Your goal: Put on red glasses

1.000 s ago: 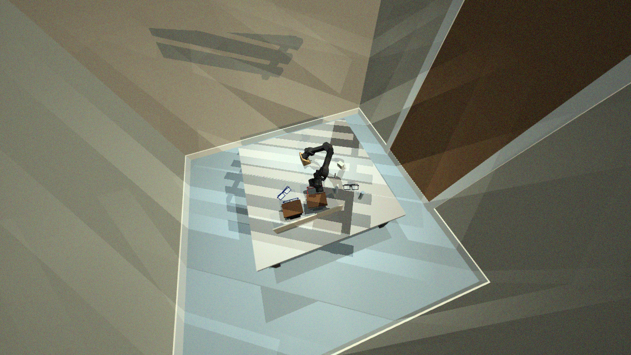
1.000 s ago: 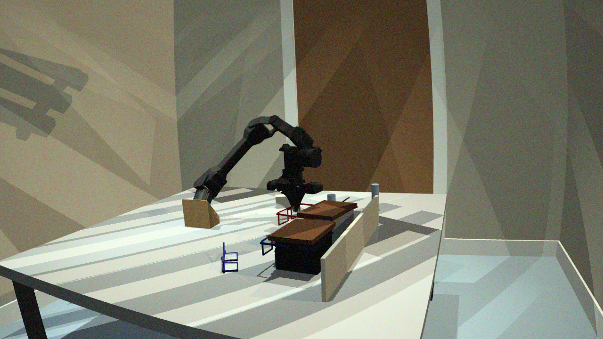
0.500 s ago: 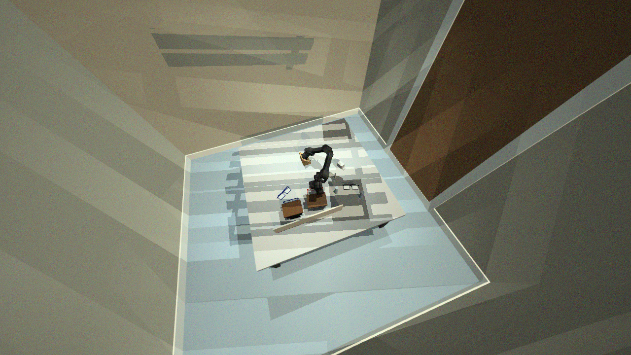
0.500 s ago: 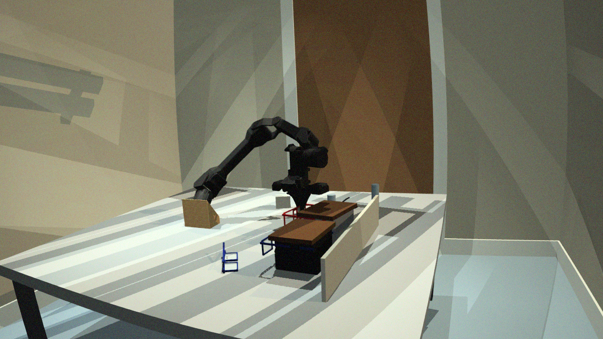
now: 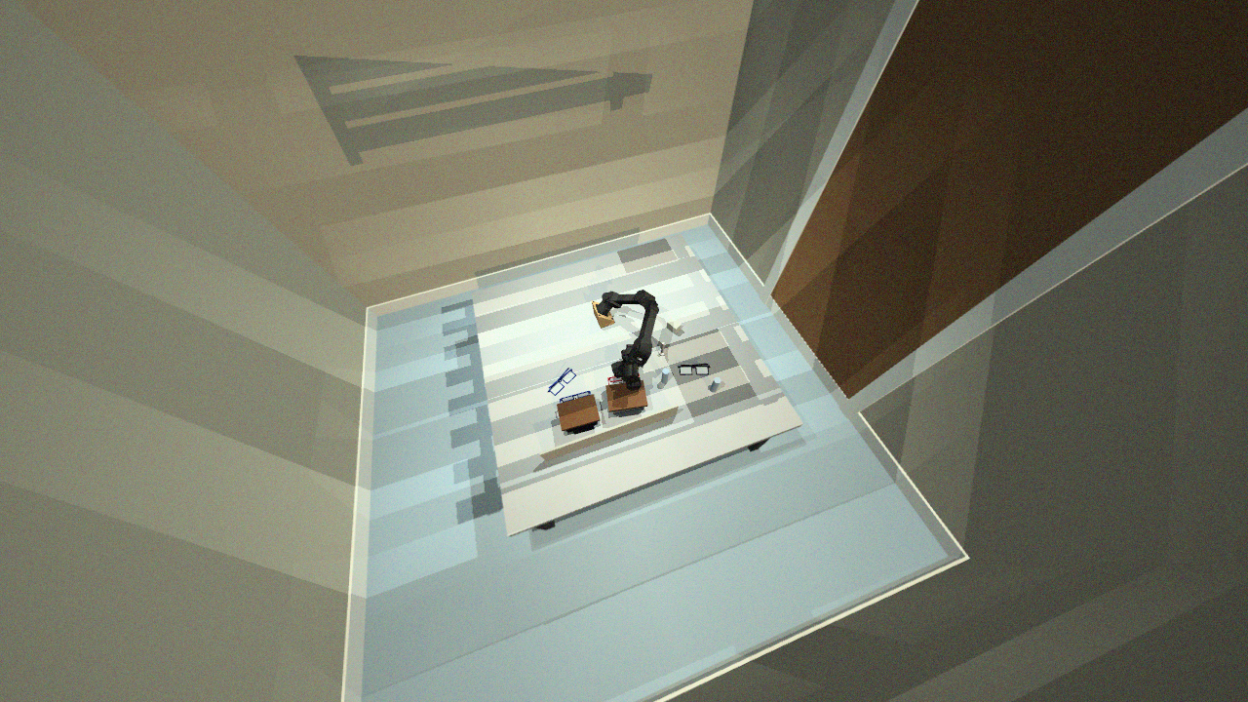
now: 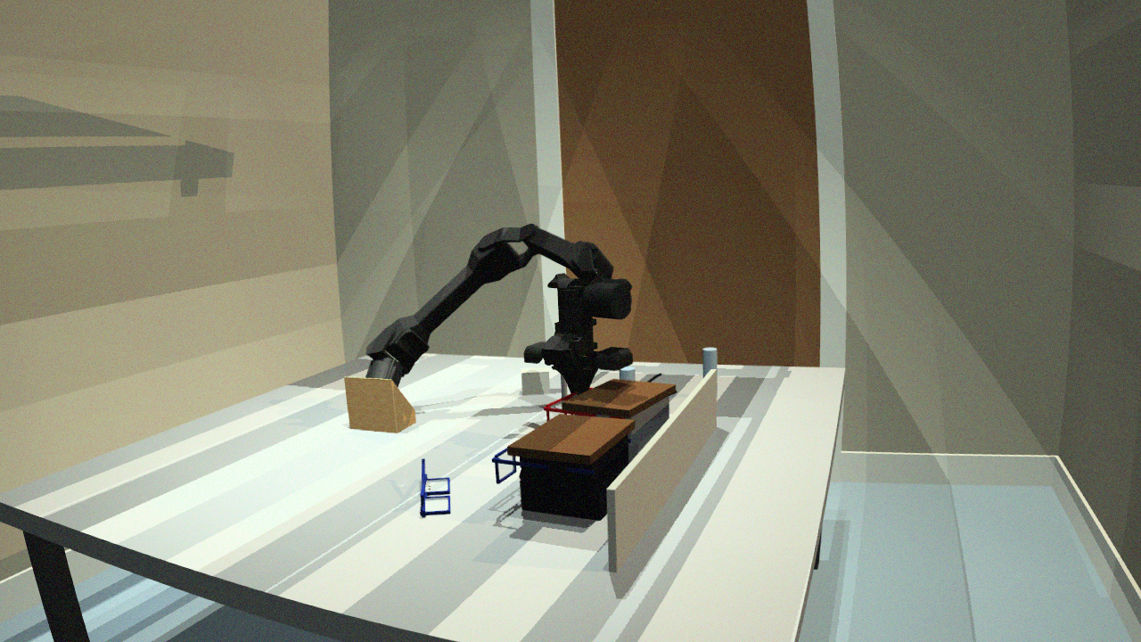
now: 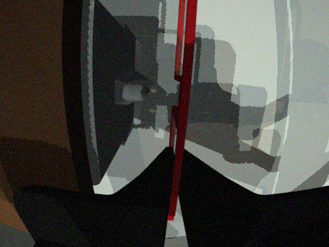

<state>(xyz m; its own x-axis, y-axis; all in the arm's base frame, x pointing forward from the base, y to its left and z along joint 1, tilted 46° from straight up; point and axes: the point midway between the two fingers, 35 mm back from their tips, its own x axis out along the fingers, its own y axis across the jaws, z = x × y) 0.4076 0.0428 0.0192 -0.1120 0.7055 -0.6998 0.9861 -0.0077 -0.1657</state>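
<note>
The display head is 7 cm ahead of my gripper tip, 5 cm to the right of it and 1 cm below it. Round my gripper tip: thin post 19 cm to the left, 12 cm behind, 5 cm below; beige board 22 cm ahead, 15 cm to the right, 2 cm below.
</note>
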